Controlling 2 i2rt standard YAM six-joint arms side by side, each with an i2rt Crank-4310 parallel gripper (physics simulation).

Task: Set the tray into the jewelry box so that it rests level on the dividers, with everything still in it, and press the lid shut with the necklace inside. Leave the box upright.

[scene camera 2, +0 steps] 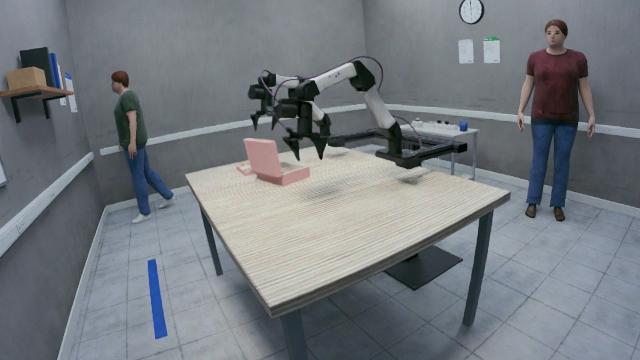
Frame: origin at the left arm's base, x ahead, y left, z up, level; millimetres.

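Seen in the pictures: left gripper, fingertip midpoint: (309,160); right gripper, fingertip midpoint: (263,130); left arm's base at its link origin: (395,154).
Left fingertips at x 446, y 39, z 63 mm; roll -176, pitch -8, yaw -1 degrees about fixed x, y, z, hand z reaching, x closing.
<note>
Pixels of each thing's top centre, then the offset from my left fingertips to it. "spot": a spot on its surface instead. Level surfaces: height alone.
- pink jewelry box at a spot on its surface: (284,178) spot: dz -163, dx -38, dy -374 mm
- tray at its top centre: (251,165) dz -173, dx -2, dy -803 mm
- wooden table at its surface level: dz -199 mm
The pink jewelry box (284,178) stands upright on the table, its lid (263,157) raised at the left. A low pink object, probably the tray (244,169), lies on the table behind and left of the lid, which partly hides it. The necklace and the dividers cannot be made out; the box's inside is small and mostly hidden by its walls. My left gripper (308,158) is open, fingers pointing down, in front of or above the box's right end in the picture. My right gripper (264,128) is open, fingers down, and appears above and behind the lid.
The wooden table (350,225) carries the box; its near corner points toward the camera. The left arm's base (402,157) is at the table's back right. A white side table (450,131) with small items and a blue cup stands behind. Two people stand away from the table.
</note>
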